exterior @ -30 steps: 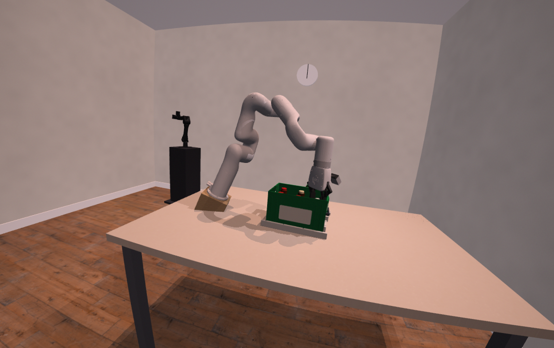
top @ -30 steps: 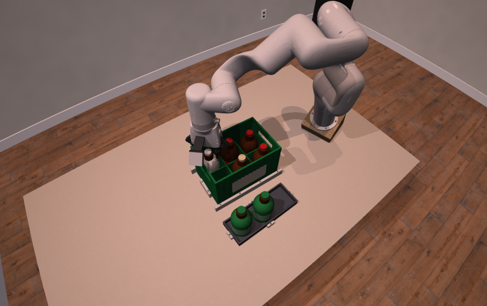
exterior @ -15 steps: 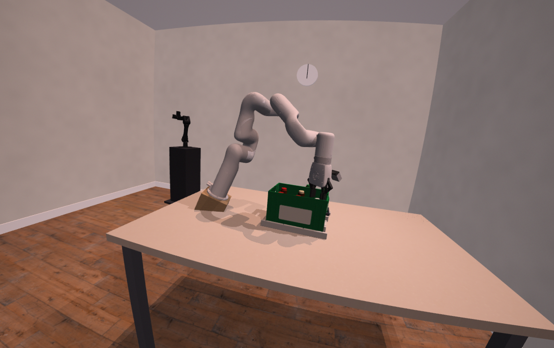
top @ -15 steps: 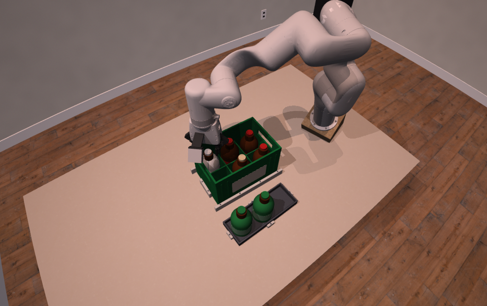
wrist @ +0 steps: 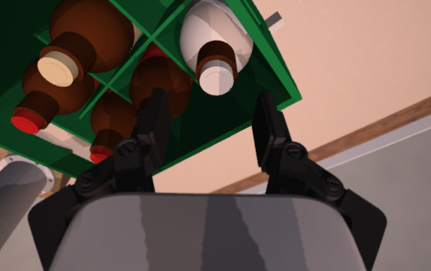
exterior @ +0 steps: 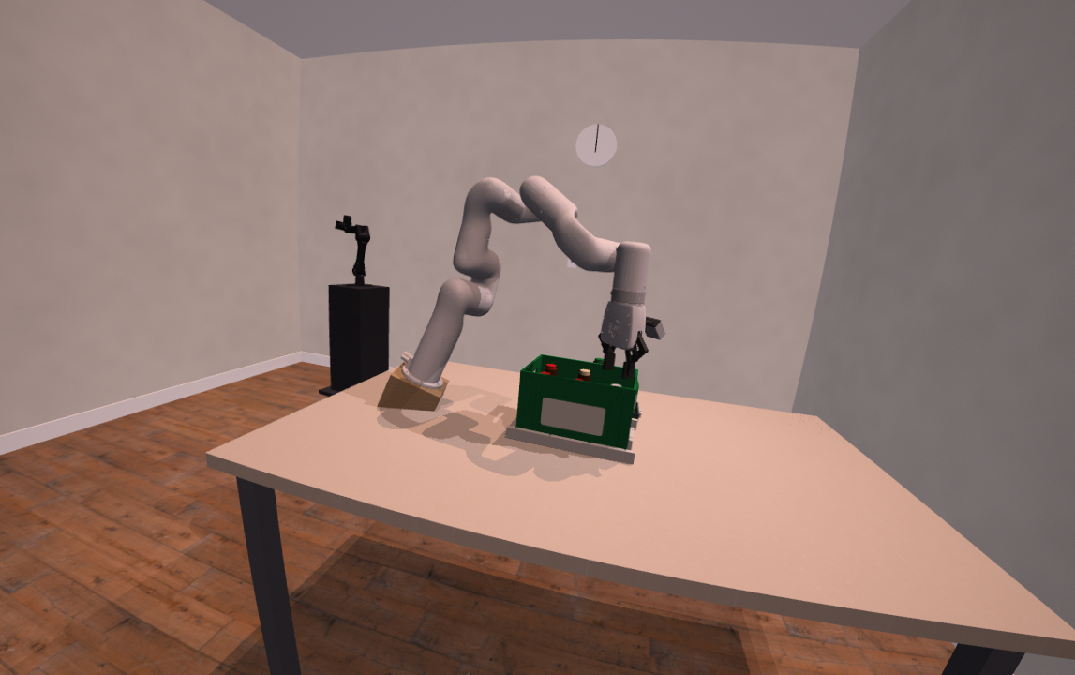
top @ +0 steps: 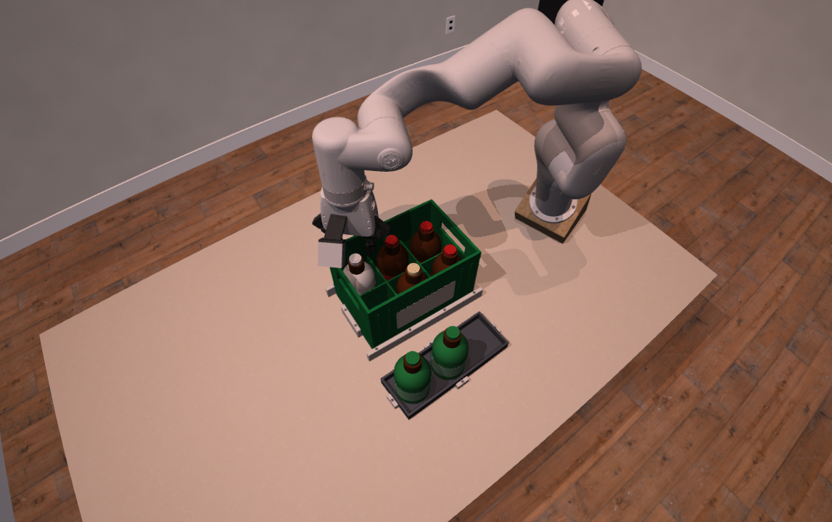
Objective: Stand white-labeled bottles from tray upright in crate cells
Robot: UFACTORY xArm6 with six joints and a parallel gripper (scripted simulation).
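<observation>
Now: hand 120 mm above the white-labeled bottle. The rest, counted from my hand: tray 80 mm behind, 240 mm to the left, 200 mm below; crate 90 mm behind, 40 mm to the left, 130 mm below.
</observation>
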